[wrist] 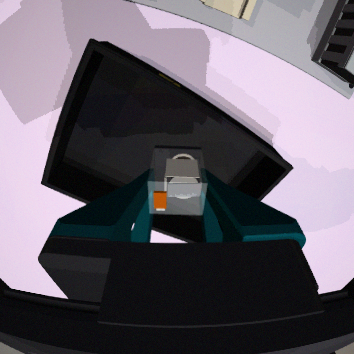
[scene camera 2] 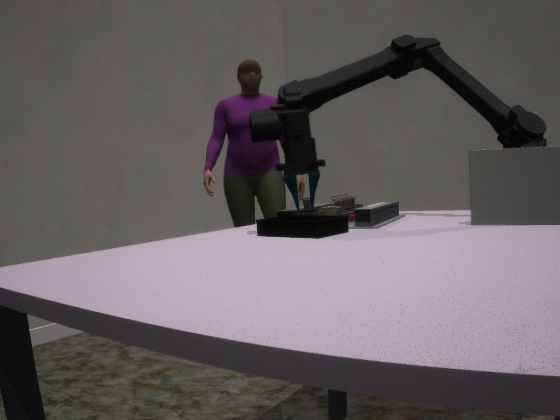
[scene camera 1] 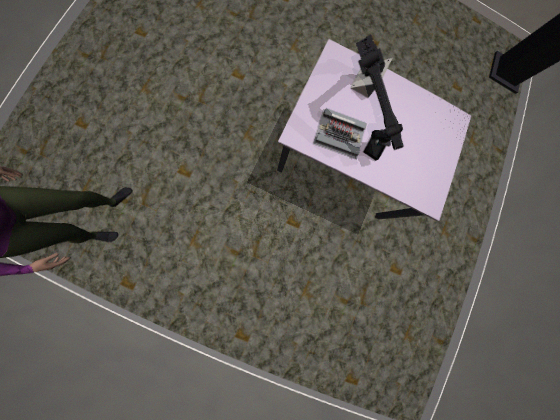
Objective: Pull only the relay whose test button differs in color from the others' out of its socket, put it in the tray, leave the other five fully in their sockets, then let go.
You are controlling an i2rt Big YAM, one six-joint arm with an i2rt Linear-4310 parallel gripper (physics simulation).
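Frame: origin at the arm's base, x ahead, y left, z up, level; metres.
Seen in the pictures: gripper, fingertip midpoint: point(wrist: 176, 176) point(scene camera 2: 305, 208) point(scene camera 1: 377, 143); arm's base, origin of the base link: point(scene camera 2: 530, 177).
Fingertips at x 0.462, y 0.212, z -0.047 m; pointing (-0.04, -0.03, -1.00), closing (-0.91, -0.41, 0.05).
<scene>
Pixels of each thing's top centre, then the offset from my fingertips to it. "pt": a spot on its surface instead. Level surfaces: height alone.
- clear-cased relay, middle of its top: point(wrist: 178, 200) point(scene camera 2: 304, 194) 0.003 m ahead, 0.006 m right, 0.030 m up
- orange test button, middle of its top: point(wrist: 159, 200) 0.012 m ahead, 0.003 m right, 0.030 m up
- black tray, middle of its top: point(wrist: 165, 175) point(scene camera 2: 302, 217) point(scene camera 1: 377, 145) 0.002 m ahead, 0.013 m left, 0.018 m down
- grey panel, surface spot: point(wrist: 285, 42) pt 0.041 m back, 0.106 m right, 0.050 m down
- slotted duct, middle of its top: point(scene camera 2: 378, 204) point(scene camera 1: 346, 118) 0.070 m back, 0.259 m right, 0.010 m down
- table, its level: 0.053 m down
My gripper point(scene camera 2: 305, 205) point(wrist: 176, 176) points down and is shut on a clear-cased relay point(scene camera 2: 307, 202) point(wrist: 183, 172) with an orange test button point(wrist: 160, 200). The relay is upright between the teal fingertips, low over the black tray point(scene camera 1: 371, 152) point(scene camera 2: 302, 228) point(wrist: 69, 117). Its lower end is hidden in the wrist view, so I cannot tell whether it touches the tray floor. The other relays point(scene camera 1: 341, 127) point(scene camera 2: 343, 202) stand in a row on the grey panel beside the tray; their button colors and exact seating are too small to tell.
The grey panel point(scene camera 1: 338, 145) point(wrist: 285, 42) lies close beside the tray, with a slotted duct point(scene camera 1: 344, 119) point(scene camera 2: 377, 213) point(wrist: 336, 42) along it. A grey block point(scene camera 2: 515, 186) stands under the arm's base. A person point(scene camera 2: 252, 135) in purple stands beyond the table point(scene camera 1: 410, 170) point(scene camera 2: 280, 280).
</scene>
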